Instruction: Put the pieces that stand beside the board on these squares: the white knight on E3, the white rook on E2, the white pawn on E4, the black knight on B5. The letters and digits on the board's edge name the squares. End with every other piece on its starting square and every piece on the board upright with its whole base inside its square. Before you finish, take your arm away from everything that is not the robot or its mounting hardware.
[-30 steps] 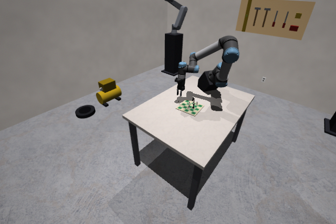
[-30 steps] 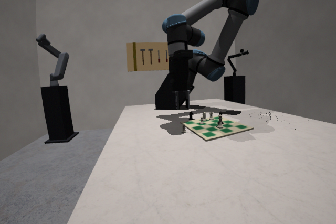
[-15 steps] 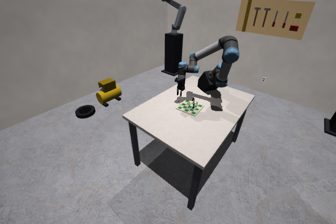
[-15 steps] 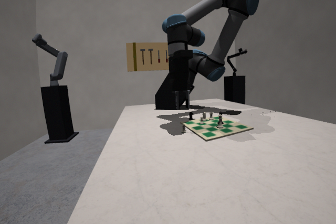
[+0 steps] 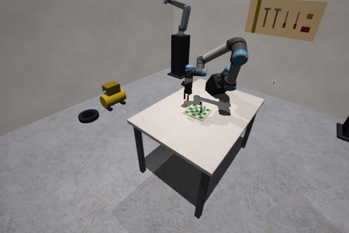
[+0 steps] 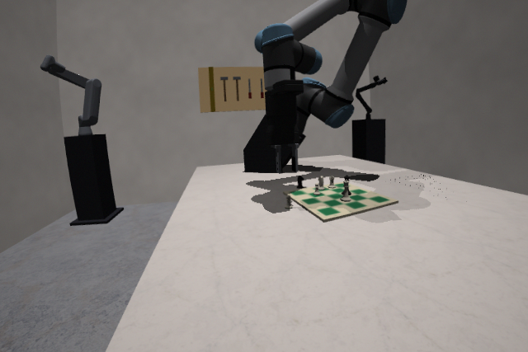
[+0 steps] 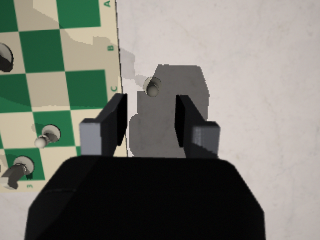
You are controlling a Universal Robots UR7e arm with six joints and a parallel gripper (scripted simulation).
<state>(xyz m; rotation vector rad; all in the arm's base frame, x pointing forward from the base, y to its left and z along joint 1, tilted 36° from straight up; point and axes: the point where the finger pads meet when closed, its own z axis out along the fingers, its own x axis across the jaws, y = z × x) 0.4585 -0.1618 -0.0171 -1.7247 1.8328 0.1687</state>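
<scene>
My hand is 140 mm to the right of the cream chessboard, 100 mm above it and 10 mm past it.
</scene>
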